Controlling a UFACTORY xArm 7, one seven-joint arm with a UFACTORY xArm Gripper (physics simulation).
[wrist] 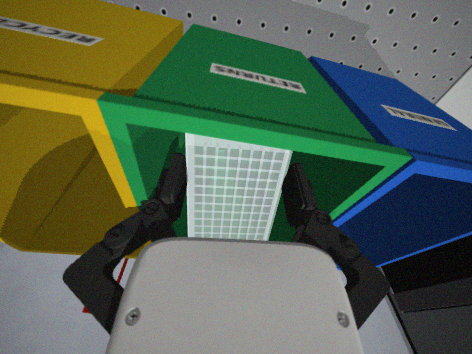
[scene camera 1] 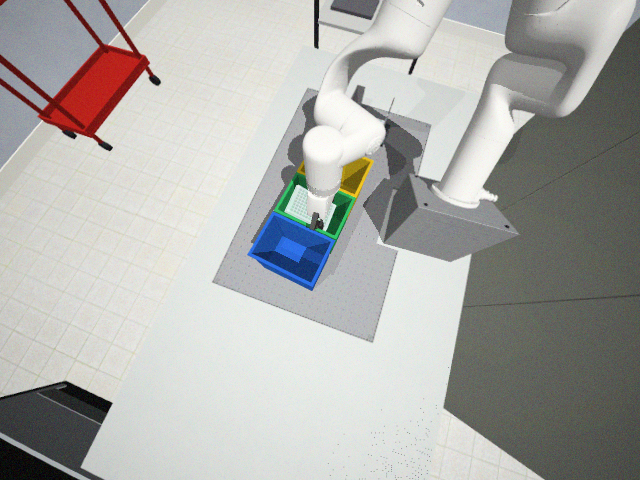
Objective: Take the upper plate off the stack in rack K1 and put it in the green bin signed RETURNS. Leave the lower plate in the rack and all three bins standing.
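Frame: origin at the arm's base, x ahead, y left, z up, level; centimetres.
Seen in the pictures: gripper, fingertip midpoint: [wrist: 237,169]; arm's base at its link origin: [scene camera 1: 453,196].
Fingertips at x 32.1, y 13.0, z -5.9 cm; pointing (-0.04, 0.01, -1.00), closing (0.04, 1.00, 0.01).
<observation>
Offsets run from my fingertips to a thing's top centre. Level surfaces: height alone.
My gripper [scene camera 1: 316,222] [wrist: 237,169] is shut on the upper plate, a pale, translucent gridded plate [scene camera 1: 298,202] [wrist: 235,195], with one dark finger along each side. The plate is within the mouth of the green bin @[dx +2.4, dy -0.2, dz +4.1 cm] [scene camera 1: 284,200] [wrist: 280,112] signed RETURNS; in the wrist view the bin's rim hides the plate's far edge. Whether the plate touches the bin floor cannot be seen. The blue bin @[dx +4.4, dy +13.0, dz +4.1 cm] [scene camera 1: 292,250] [wrist: 350,92] and the yellow bin @[dx +0.5, dy -13.1, dz +4.1 cm] [scene camera 1: 364,167] [wrist: 125,30] stand upright on either side. Rack K1 and the lower plate cannot be made out behind the arm.
The bins stand in a row on a grey perforated board @[dz -13.9 cm] [scene camera 1: 341,304] on the pale table @[dz -15.2 cm] [scene camera 1: 258,387]. The arm's grey base block [scene camera 1: 449,232] stands to the right of the bins. A red cart [scene camera 1: 100,90] stands on the floor at upper left.
</observation>
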